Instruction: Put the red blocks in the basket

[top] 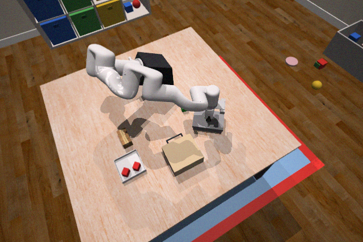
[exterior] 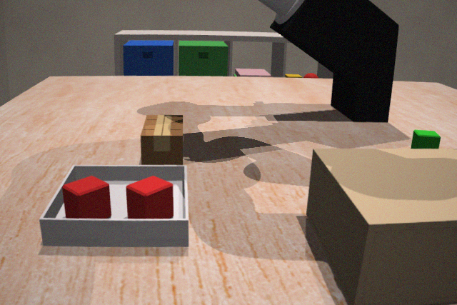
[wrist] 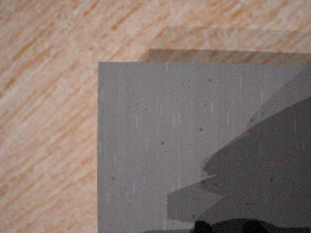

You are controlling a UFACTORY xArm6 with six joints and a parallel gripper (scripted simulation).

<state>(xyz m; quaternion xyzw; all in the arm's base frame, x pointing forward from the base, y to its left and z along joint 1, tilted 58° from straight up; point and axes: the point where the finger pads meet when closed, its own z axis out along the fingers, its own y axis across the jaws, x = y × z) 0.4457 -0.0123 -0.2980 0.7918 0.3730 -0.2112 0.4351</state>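
Right now the grey lid is 30 mm below my hand. Also, from my hand: drawer (90 mm ahead, 250 mm to the right, 40 mm below); then light wooden cabinet (110 mm ahead, 250 mm to the right, 40 mm below); then metal box (50 mm below).
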